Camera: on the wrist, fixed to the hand. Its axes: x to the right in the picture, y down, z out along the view.
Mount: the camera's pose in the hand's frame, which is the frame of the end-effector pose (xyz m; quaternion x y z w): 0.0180 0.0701 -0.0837 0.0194 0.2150 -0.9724 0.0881
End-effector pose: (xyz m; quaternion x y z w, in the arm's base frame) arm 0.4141 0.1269 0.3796 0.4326 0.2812 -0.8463 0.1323
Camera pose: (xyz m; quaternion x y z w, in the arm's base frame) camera 0.4913 0.1201 0.3006 0.0508 -0.4575 0.1157 0.8802
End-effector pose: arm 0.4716 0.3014 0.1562 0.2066 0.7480 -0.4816 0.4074
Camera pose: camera 0.4759 0.4059 0.1200 0.5977 -0.3450 0.4087 0.5972
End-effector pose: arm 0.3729 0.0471 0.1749 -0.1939 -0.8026 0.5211 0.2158
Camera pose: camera 0.4099 0.1465 0.1434 0.6556 -0.2028 -0.1901 0.7021
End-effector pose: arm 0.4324 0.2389 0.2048 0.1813 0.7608 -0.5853 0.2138
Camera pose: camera 0.4446 0.3379 0.1568 0.5939 -0.2779 0.2353 0.7174
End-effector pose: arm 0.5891 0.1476 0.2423 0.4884 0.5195 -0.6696 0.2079
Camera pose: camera 0.6730 0.2007 0.1935 0.3141 -0.5524 0.1662 0.7540
